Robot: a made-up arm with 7 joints. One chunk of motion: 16 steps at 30 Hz.
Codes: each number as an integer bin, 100 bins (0 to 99) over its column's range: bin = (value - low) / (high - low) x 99, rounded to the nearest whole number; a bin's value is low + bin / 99 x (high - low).
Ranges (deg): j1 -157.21..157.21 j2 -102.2..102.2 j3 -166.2..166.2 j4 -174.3..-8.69 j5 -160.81..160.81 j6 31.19..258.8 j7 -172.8..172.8
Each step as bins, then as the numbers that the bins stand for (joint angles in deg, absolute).
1 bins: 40 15 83 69 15 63 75
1 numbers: -30.17 -71.23 112.48 -58.87 -112.08 176.03 89.02
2 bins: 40 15 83 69 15 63 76
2 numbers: -30.17 -71.23 112.48 -58.87 -112.08 176.03 92.51
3 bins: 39 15 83 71 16 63 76
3 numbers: -33.35 -71.23 112.48 -55.53 -108.83 176.03 92.51
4 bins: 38 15 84 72 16 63 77
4 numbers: -36.52 -71.23 115.84 -53.86 -108.83 176.03 96.00
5 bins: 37 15 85 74 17 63 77
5 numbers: -39.70 -71.23 119.19 -50.51 -105.58 176.03 96.00
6 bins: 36 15 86 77 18 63 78
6 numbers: -42.88 -71.23 122.55 -45.49 -102.33 176.03 99.49
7 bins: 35 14 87 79 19 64 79
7 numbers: -46.05 -73.29 125.91 -42.15 -99.08 178.33 102.98
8 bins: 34 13 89 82 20 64 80
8 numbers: -49.23 -75.36 132.62 -37.13 -95.84 178.33 106.47
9 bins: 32 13 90 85 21 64 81
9 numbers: -55.58 -75.36 135.98 -32.11 -92.59 178.33 109.96
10 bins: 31 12 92 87 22 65 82
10 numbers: -58.76 -77.42 142.70 -28.76 -89.34 180.63 113.45
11 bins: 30 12 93 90 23 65 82
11 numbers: -61.93 -77.42 146.05 -23.75 -86.09 180.63 113.45
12 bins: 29 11 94 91 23 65 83
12 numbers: -65.11 -79.49 149.41 -22.07 -86.09 180.63 116.95
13 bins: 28 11 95 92 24 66 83
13 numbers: -68.28 -79.49 152.77 -20.40 -82.84 182.93 116.95
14 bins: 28 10 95 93 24 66 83
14 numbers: -68.28 -81.55 152.77 -18.73 -82.84 182.93 116.95
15 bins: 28 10 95 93 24 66 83
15 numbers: -68.28 -81.55 152.77 -18.73 -82.84 182.93 116.95
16 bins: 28 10 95 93 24 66 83
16 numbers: -68.28 -81.55 152.77 -18.73 -82.84 182.93 116.95
